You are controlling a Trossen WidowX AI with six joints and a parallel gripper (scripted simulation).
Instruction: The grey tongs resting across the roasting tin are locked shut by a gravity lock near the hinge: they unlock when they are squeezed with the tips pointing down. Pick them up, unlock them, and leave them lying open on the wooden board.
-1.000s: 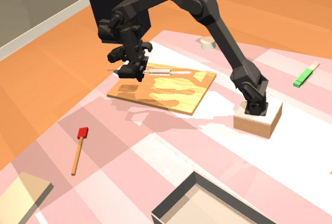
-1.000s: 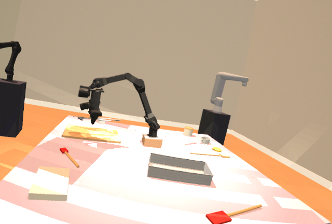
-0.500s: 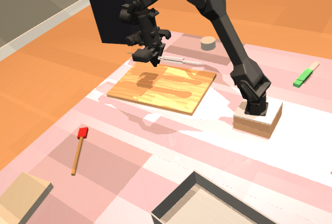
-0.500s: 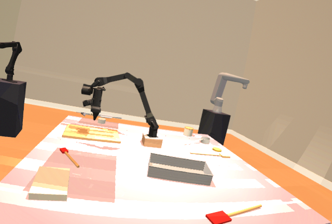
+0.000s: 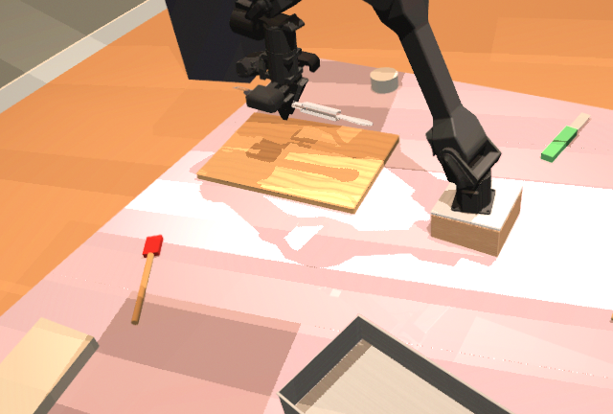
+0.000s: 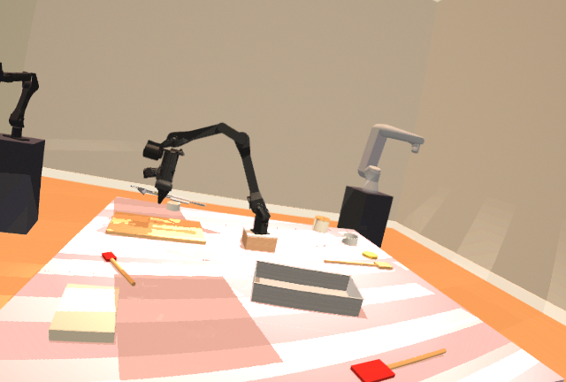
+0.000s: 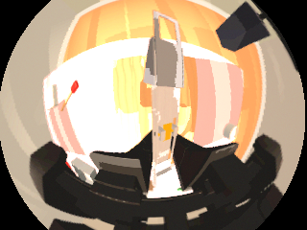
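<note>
My gripper tip is now 1 cm to the right of the wooden board and 10 cm above it. The rest, counted from my gripper tip: green brush (18 cm behind, 53 cm to the left, 10 cm below); then pale block (61 cm ahead, 19 cm to the right, 9 cm below); then white cylinder (31 cm behind, 11 cm to the left, 9 cm below).
</note>
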